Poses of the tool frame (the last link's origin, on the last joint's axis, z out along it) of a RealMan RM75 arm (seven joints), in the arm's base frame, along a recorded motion.
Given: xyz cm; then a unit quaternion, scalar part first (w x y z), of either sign.
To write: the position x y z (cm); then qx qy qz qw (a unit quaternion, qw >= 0). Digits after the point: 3 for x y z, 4 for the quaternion.
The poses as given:
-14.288, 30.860, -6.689, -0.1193, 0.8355, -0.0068, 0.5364
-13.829, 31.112, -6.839, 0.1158, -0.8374, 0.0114, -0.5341
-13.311, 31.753, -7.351, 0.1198, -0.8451, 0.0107, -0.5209
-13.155, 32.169, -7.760, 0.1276, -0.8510, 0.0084, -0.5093
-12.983, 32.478, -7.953, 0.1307, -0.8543, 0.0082, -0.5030
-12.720, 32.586, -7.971, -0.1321, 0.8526, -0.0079, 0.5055
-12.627, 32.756, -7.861, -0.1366, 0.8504, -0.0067, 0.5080
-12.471, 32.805, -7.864, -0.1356, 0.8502, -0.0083, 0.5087
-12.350, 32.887, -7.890, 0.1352, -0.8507, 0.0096, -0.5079
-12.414, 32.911, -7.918, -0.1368, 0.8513, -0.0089, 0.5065
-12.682, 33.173, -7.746, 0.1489, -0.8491, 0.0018, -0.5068
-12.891, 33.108, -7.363, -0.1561, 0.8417, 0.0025, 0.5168
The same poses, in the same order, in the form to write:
-14.288, 30.860, -6.689, -0.8355, 0.0068, -0.5364, 0.1193
-13.829, 31.112, -6.839, -0.8374, 0.0114, -0.5341, 0.1158
-13.311, 31.753, -7.351, -0.8451, 0.0107, -0.5209, 0.1198
-13.155, 32.169, -7.760, -0.8510, 0.0084, -0.5093, 0.1276
-12.983, 32.478, -7.953, -0.8543, 0.0082, -0.5030, 0.1307
-12.720, 32.586, -7.971, -0.8526, 0.0079, -0.5055, 0.1321
-12.627, 32.756, -7.861, -0.8504, 0.0067, -0.5080, 0.1366
-12.471, 32.805, -7.864, -0.8502, 0.0083, -0.5087, 0.1356
-12.350, 32.887, -7.890, -0.8507, 0.0096, -0.5079, 0.1352
-12.414, 32.911, -7.918, -0.8513, 0.0089, -0.5065, 0.1368
-12.682, 33.173, -7.746, -0.8491, 0.0018, -0.5068, 0.1489
-12.891, 33.108, -7.363, -0.8417, -0.0025, -0.5168, 0.1561

